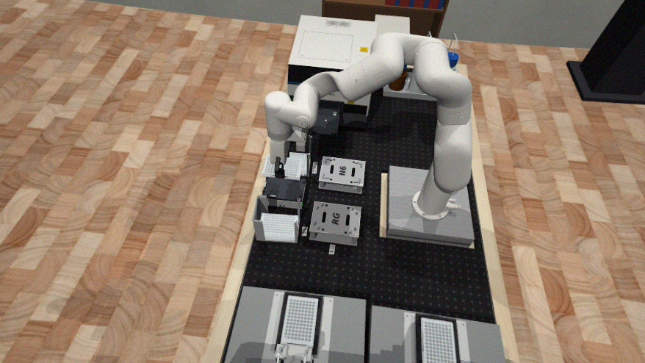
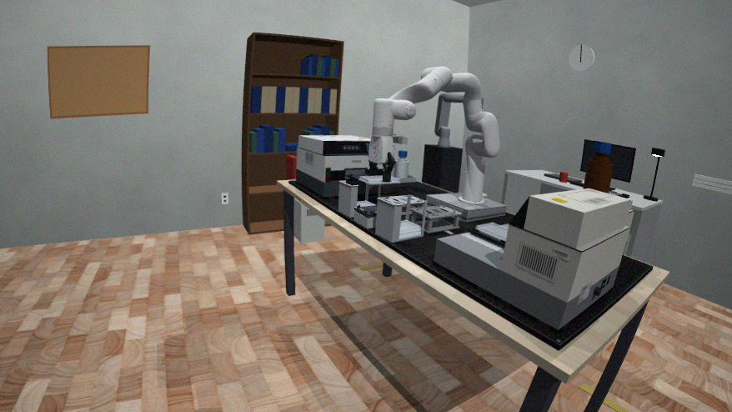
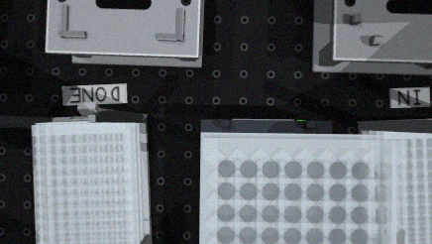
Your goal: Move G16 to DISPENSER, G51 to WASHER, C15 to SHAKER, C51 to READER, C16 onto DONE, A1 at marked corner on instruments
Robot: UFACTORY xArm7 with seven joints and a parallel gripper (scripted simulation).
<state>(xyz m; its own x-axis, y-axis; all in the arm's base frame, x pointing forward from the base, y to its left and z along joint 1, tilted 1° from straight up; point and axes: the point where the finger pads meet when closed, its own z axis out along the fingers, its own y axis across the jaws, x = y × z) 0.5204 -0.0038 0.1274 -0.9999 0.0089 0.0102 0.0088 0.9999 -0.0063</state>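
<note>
The dark pull-out tray is 120 mm behind my hand, 300 mm to the right of it and 70 mm below it.
</note>
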